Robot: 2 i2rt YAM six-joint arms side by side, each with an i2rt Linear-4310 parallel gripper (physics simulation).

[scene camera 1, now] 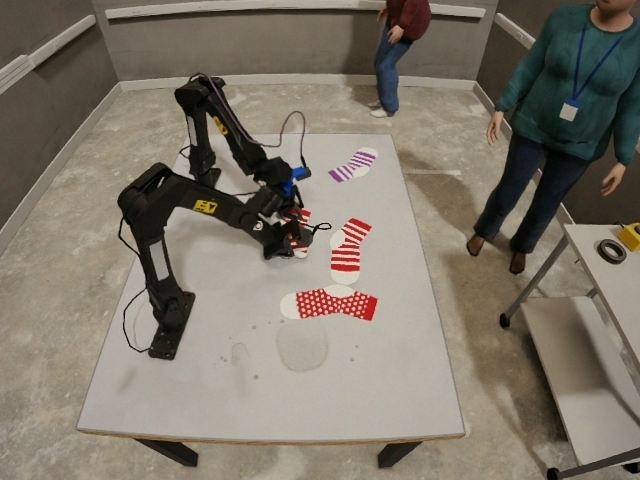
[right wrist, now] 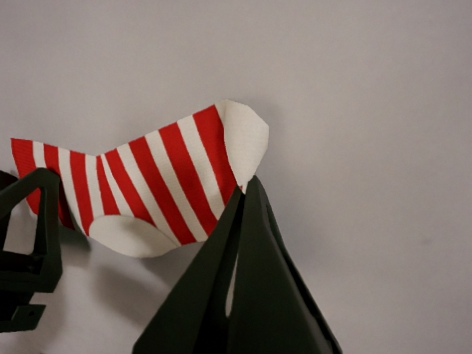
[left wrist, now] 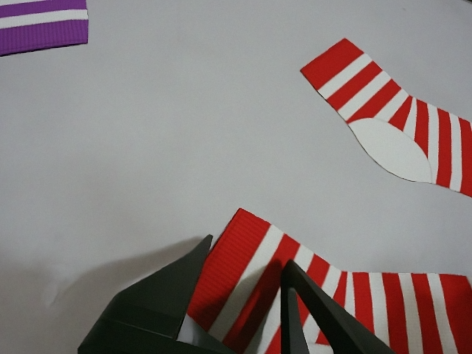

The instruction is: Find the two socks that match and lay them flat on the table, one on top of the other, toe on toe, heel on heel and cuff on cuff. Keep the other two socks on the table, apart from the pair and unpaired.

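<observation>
A red-and-white striped sock (scene camera 1: 302,213) (left wrist: 410,310) (right wrist: 155,185) is partly hidden under the arms, its toe side raised off the table. My right gripper (scene camera 1: 291,246) (right wrist: 251,182) is shut on the edge of its white toe. My left gripper (left wrist: 248,254) is open above its cuff end, with the cuff showing between and below the fingers. A matching red-striped sock (scene camera 1: 345,254) (left wrist: 390,145) lies flat beside it. A red dotted sock (scene camera 1: 315,303) lies below that one in the scene view. A purple-striped sock (scene camera 1: 355,163) (left wrist: 45,31) lies apart near the top.
The socks are on a grey table (scene camera 1: 382,382) with faint stains. The two grippers are very close together; part of the left one shows at the left edge of the right wrist view. A trolley (scene camera 1: 537,271) and two people stand beyond the table.
</observation>
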